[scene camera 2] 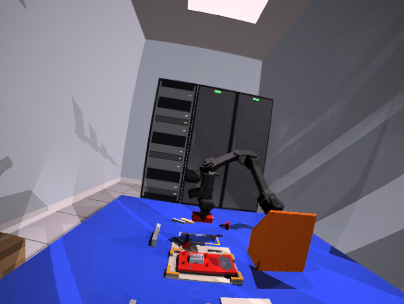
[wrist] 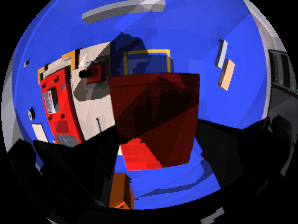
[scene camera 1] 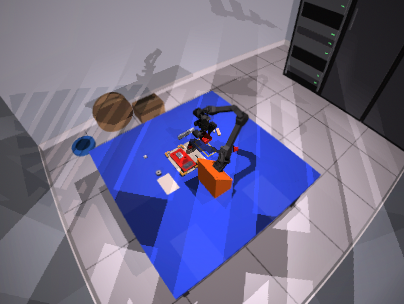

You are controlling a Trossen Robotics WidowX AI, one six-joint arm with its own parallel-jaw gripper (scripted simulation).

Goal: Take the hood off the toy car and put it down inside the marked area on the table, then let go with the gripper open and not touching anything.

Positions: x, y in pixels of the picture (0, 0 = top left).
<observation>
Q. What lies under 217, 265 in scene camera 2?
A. A red toy car.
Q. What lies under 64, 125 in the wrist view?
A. A red toy car.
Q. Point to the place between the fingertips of the gripper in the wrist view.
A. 156, 125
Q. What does the gripper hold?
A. A red hood.
</observation>
